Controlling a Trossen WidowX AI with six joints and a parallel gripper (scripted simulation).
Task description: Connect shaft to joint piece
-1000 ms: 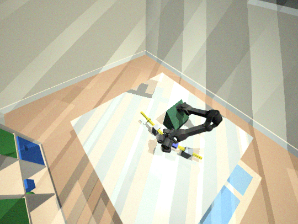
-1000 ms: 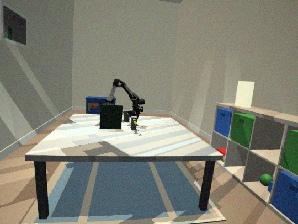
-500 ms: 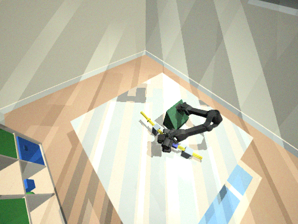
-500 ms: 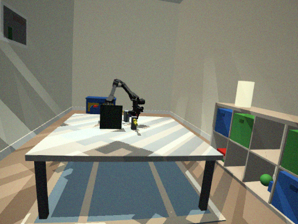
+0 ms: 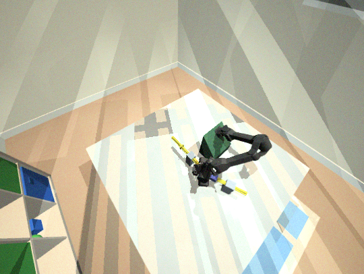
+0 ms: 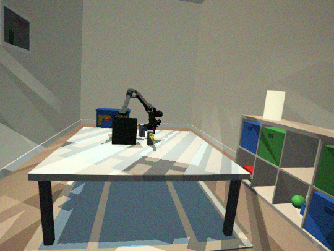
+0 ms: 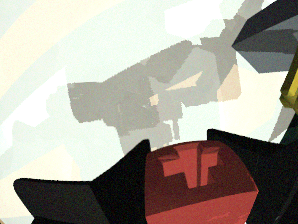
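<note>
Right now the red joint piece is 40 mm above my gripper tip, 20 mm to the left of it and 10 mm behind it.
</note>
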